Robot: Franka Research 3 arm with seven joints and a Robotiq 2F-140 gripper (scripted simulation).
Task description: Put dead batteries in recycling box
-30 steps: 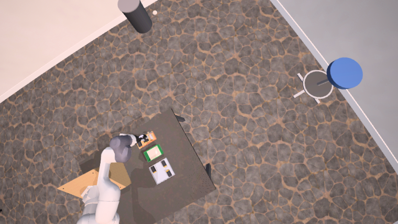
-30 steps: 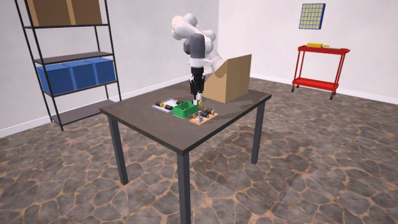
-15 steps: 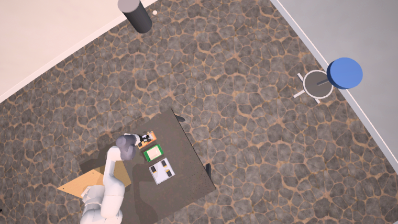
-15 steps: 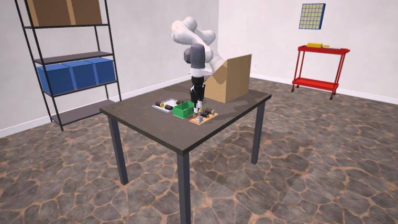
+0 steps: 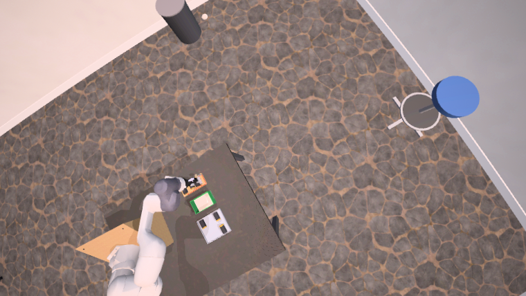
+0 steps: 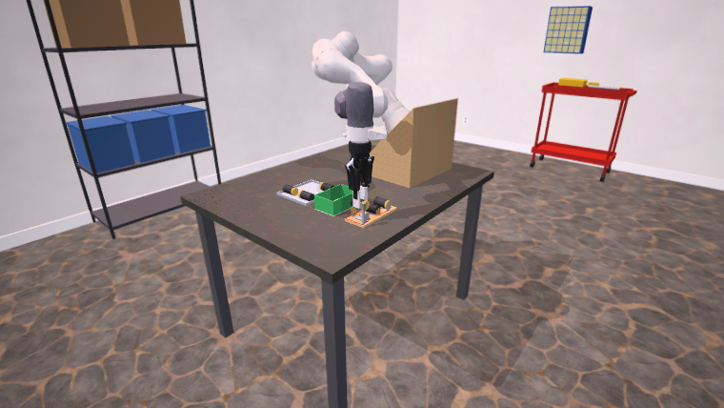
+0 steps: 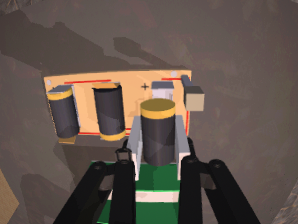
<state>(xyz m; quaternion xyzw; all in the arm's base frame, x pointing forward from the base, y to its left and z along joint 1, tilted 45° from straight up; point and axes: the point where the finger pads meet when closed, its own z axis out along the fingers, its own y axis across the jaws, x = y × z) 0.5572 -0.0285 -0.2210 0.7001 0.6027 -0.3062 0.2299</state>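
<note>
Right now the bulb is 3 cm ahead of my hand, 4 cm to the left of it and 1 cm below it. The rest, counted from my hand: white tray: 9 cm behind, 33 cm to the right, 9 cm below; green recycling box: 5 cm behind, 14 cm to the right, 8 cm below.
</note>
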